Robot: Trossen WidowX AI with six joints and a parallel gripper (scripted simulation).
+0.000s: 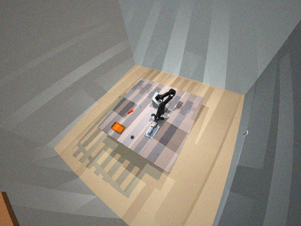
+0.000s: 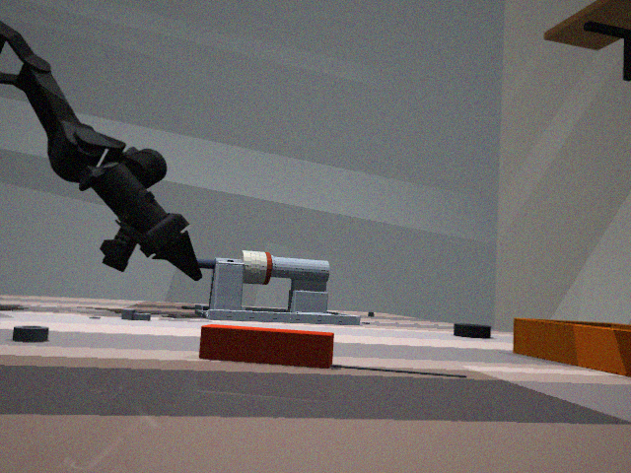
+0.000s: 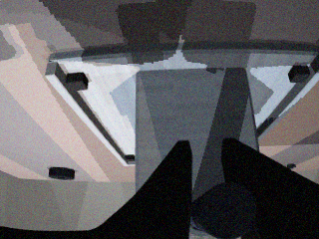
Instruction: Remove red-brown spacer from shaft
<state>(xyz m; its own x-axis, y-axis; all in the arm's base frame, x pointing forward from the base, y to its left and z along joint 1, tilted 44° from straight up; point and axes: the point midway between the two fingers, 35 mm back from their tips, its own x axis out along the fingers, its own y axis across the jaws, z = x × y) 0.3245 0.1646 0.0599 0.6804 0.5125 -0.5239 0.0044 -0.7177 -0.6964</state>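
Now: gripper tip 100 mm short of the red-brown spacer and 20 mm below it. The rest, counted from my gripper tip: black ring (340 mm ahead, 210 mm to the right, 50 mm below); then orange tray (320 mm ahead, 500 mm to the right, 50 mm below).
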